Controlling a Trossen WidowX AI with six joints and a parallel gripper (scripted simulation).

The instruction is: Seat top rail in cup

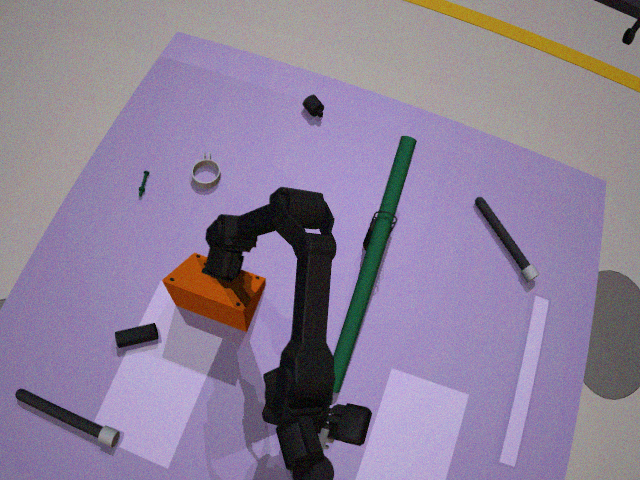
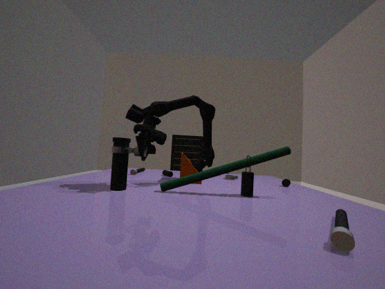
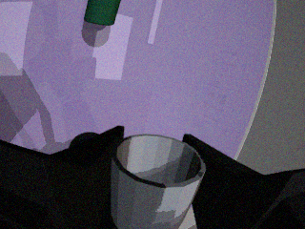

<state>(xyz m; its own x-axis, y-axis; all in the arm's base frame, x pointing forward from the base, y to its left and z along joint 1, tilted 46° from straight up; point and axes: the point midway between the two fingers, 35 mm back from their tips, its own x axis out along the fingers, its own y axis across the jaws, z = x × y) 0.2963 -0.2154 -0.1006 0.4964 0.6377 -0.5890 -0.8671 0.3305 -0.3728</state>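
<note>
Right now my gripper tip is 30 mm to the left of the grey rail-end cup, 30 mm below it and 10 mm past it. Round my gripper tip: short black post 430 mm to the left, 30 mm behind, 20 mm below; then small green bolt 590 mm behind, 390 mm to the left, 120 mm below; then short black cylinder 440 mm behind, 110 mm below, 40 mm to the left.
</note>
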